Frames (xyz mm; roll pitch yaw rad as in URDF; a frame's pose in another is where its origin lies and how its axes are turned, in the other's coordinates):
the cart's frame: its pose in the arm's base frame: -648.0 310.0 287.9 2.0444 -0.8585 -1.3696
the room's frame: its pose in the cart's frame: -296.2 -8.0 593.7 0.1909 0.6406 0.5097
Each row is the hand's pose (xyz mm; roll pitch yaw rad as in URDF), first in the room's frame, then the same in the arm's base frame.
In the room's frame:
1: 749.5 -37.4 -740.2 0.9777 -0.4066 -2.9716
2: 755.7 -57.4 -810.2 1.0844 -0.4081 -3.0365
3: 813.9 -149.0 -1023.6 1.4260 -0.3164 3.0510
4: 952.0 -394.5 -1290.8 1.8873 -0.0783 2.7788
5: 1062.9 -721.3 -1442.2 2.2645 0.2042 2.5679
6: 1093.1 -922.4 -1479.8 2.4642 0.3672 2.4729
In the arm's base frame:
1: -413.4 761.8 358.6 0.9213 0.8655 -2.3352
2: -353.6 799.4 340.0 0.9333 0.8579 -2.4260
3: -136.3 896.2 313.7 0.9624 0.8899 -2.7416
4: 250.2 933.5 316.0 0.9189 0.8929 2.9684
5: 612.2 828.9 310.7 0.9123 0.8092 2.4458
6: 787.3 721.2 288.2 0.9671 0.7422 2.2012

